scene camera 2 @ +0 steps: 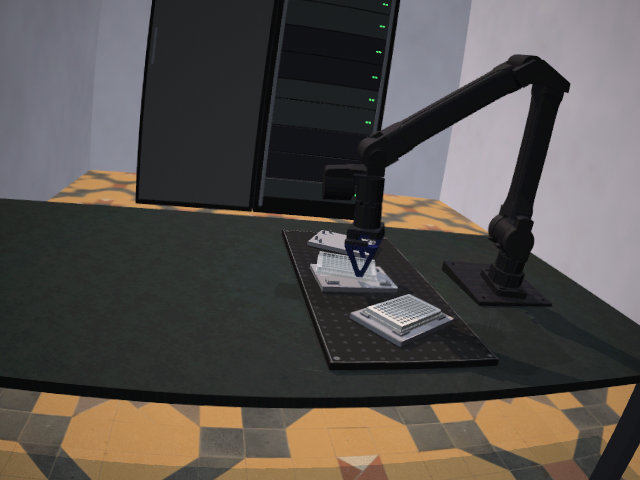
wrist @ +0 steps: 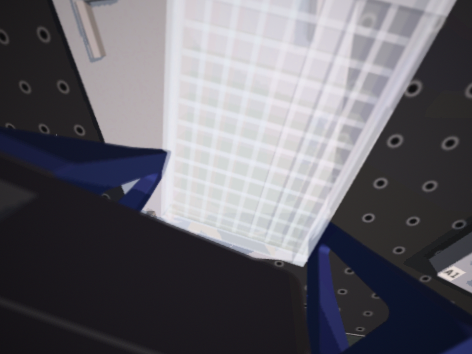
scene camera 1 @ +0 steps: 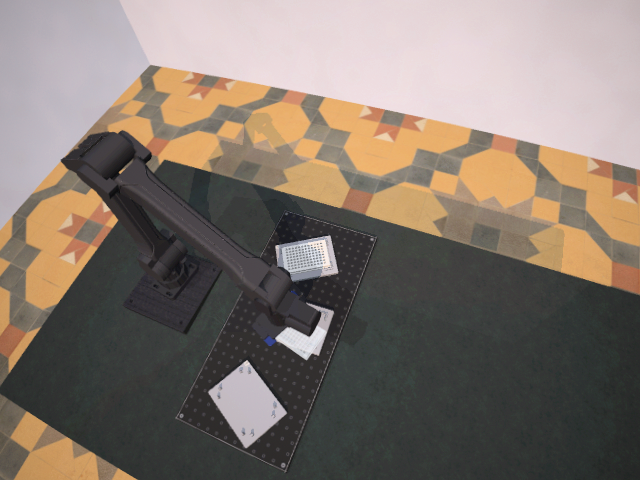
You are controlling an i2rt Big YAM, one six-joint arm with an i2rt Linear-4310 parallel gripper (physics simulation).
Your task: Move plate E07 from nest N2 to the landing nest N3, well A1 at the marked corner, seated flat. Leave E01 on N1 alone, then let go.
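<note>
Plate E07 (scene camera 1: 299, 342) (scene camera 2: 341, 263) (wrist: 240, 125), clear with a well grid, sits askew on the white nest N2 (scene camera 1: 327, 314) (scene camera 2: 356, 284) (wrist: 120, 95), and looks tilted. My gripper (scene camera 1: 281, 317) (scene camera 2: 360, 272) (wrist: 244, 195) has its blue fingers at both long sides of plate E07, touching them near one end; it is shut on the plate. Plate E01 (scene camera 1: 305, 256) (scene camera 2: 405, 311) lies on nest N1 (scene camera 1: 333, 268) (scene camera 2: 400, 338). Landing nest N3 (scene camera 1: 247, 403) (scene camera 2: 337, 242) is bare with small upright pins. A corner marked A1 (wrist: 452, 273) shows at the right of the wrist view.
The nests stand in a row on a black perforated board (scene camera 1: 206, 408) (scene camera 2: 356, 353) (wrist: 425, 150), on a dark green table top (scene camera 1: 439, 361) (scene camera 2: 155, 310). The arm's base plate (scene camera 1: 170, 310) (scene camera 2: 465, 284) is beside the board. A dark server rack (scene camera 2: 206, 103) stands behind.
</note>
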